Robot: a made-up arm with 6 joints. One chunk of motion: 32 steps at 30 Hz.
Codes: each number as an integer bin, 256 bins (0 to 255) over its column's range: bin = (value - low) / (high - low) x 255, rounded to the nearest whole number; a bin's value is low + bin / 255 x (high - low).
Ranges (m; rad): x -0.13..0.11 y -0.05..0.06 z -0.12..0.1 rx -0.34..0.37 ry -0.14..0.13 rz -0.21..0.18
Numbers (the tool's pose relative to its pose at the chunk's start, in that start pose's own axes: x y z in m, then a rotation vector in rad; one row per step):
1: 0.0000 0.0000 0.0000 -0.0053 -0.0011 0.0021
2: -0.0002 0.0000 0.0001 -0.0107 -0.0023 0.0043
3: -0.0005 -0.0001 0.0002 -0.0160 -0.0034 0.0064
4: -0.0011 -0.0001 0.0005 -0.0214 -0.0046 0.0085
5: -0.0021 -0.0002 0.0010 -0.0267 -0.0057 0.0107
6: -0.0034 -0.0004 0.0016 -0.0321 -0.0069 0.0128
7: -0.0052 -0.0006 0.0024 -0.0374 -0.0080 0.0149
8: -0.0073 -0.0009 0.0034 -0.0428 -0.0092 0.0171
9: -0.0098 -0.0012 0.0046 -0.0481 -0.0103 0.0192
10: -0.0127 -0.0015 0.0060 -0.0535 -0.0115 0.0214
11: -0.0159 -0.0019 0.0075 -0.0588 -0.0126 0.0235
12: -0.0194 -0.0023 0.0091 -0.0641 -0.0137 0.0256
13: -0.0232 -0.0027 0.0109 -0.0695 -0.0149 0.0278
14: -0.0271 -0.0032 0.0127 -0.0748 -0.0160 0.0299
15: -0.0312 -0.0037 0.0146 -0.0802 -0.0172 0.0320
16: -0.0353 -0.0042 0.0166 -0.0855 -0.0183 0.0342
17: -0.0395 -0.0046 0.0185 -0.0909 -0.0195 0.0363
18: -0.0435 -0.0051 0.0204 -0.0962 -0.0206 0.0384
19: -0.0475 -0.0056 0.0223 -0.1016 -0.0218 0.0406
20: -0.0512 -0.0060 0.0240 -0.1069 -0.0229 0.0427
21: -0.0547 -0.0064 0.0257 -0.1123 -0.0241 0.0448
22: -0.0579 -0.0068 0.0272 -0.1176 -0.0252 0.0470
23: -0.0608 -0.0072 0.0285 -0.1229 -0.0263 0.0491
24: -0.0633 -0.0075 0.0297 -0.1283 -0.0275 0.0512
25: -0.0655 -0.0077 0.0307 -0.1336 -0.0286 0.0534
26: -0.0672 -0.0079 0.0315 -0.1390 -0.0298 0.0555
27: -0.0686 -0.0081 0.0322 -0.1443 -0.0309 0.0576
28: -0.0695 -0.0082 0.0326 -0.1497 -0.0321 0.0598
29: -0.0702 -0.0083 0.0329 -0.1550 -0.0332 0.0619
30: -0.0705 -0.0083 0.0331 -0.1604 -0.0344 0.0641
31: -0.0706 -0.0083 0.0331 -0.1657 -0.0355 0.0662
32: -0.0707 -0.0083 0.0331 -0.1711 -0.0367 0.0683
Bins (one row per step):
1: 138 116 139 120 131 139
2: 138 116 139 118 130 140
3: 138 116 139 116 129 141
4: 137 116 140 114 128 143
5: 136 115 140 113 127 144
6: 135 115 141 111 126 146
7: 133 115 142 109 125 147
8: 130 114 143 107 124 148
9: 128 113 144 105 122 150
10: 125 112 146 103 121 151
11: 121 112 148 101 120 153
12: 118 111 150 99 119 154
13: 113 110 152 97 118 155
14: 109 108 154 95 117 157
15: 105 107 156 93 116 158
16: 101 106 158 91 115 160
17: 96 105 161 89 114 161
18: 92 104 163 88 113 162
19: 88 103 165 86 112 164
20: 84 102 167 84 111 165
21: 80 101 169 82 109 167
22: 77 100 171 80 108 168
23: 74 99 172 78 107 169
24: 71 99 174 76 106 171
25: 69 98 175 74 105 172
26: 67 98 176 72 104 174
27: 65 97 176 70 103 175
28: 64 97 177 68 102 176
29: 64 97 177 66 101 178
30: 63 97 177 65 100 179
31: 63 97 177 63 99 181
32: 63 97 177 61 98 182

